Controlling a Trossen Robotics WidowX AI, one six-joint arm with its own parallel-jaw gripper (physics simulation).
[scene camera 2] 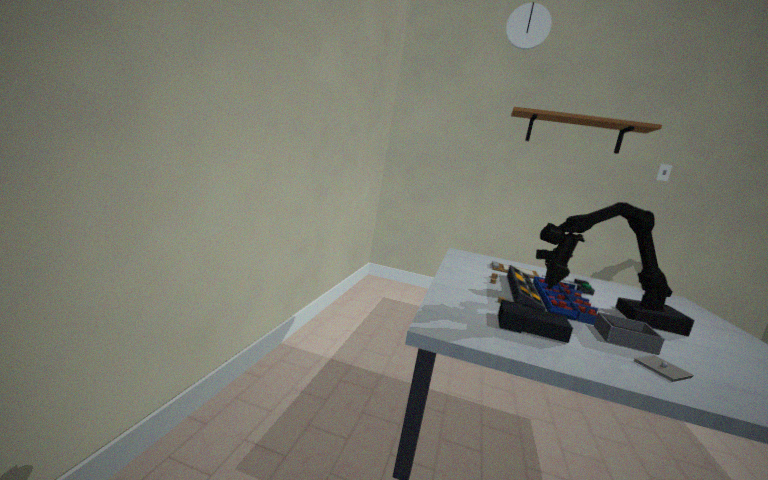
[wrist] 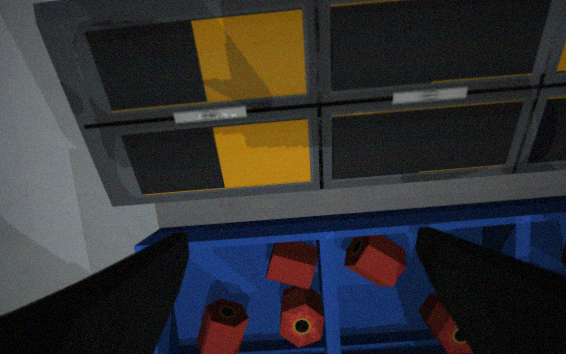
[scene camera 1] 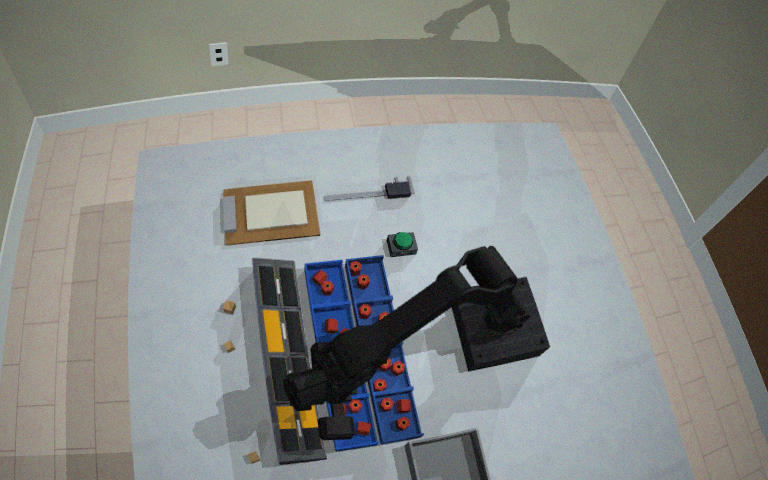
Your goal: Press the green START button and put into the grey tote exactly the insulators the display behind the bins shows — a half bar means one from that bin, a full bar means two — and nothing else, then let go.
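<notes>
My gripper point(wrist: 303, 241) point(scene camera 2: 552, 282) is open and empty above the blue bins point(wrist: 327, 300) point(scene camera 1: 328, 306); in scene camera 1 the arm hides its fingertips. In the wrist view, red insulators point(wrist: 301, 325) point(scene camera 1: 355, 404) lie between and below the fingers: three in the end bin of the display-side row, two showing in its neighbour. The display point(wrist: 321, 150) point(scene camera 1: 274, 331) has half bars in both end cells, and one full bar two rows further up; the arm partly covers it. The green START button point(scene camera 1: 403, 240) stands beyond the bins. The grey tote point(scene camera 1: 481, 452) point(scene camera 2: 628, 337) is partly cut off in scene camera 1; no insulator shows in its visible part.
A clipboard point(scene camera 1: 235, 237) and a caliper point(scene camera 1: 398, 189) lie beyond the bins. Small tan cubes point(scene camera 1: 228, 306) point(scene camera 1: 228, 345) point(scene camera 1: 253, 457) lie behind the display. A black box point(scene camera 2: 535, 321) stands at the display's end, and a flat plate point(scene camera 2: 656, 366) lies near the tote.
</notes>
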